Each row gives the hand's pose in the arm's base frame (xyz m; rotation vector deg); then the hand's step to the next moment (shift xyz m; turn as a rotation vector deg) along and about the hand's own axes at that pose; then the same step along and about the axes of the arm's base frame.
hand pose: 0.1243 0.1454 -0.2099 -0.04 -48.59 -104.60
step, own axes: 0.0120 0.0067 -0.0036 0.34 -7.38 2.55
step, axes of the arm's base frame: 0.0017 -0.0130 0.0055 -7.17 2.40 -1.99
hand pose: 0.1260 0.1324 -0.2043 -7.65 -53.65 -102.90
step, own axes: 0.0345 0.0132 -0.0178 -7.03 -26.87 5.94
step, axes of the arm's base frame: 0.0018 -0.0392 0.0119 -21.38 12.77 -13.66
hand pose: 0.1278 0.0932 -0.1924 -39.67 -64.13 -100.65
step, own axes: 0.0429 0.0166 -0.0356 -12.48 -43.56 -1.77
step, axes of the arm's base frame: -0.0028 -0.0519 0.0261 -34.04 10.84 -27.93
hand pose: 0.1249 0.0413 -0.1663 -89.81 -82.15 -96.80
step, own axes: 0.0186 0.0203 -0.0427 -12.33 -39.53 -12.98
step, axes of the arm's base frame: -0.0080 -0.0387 0.0320 -35.94 -0.36 -24.32
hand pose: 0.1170 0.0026 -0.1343 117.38 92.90 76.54
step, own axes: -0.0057 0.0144 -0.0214 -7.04 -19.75 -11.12
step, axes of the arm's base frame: -0.0062 -0.0179 0.0185 -21.38 -2.57 -9.97
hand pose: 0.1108 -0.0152 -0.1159 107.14 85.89 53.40
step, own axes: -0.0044 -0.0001 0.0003 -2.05 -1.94 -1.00
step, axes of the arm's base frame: -0.0004 -0.0043 -0.0010 -2.21 -1.58 -1.27
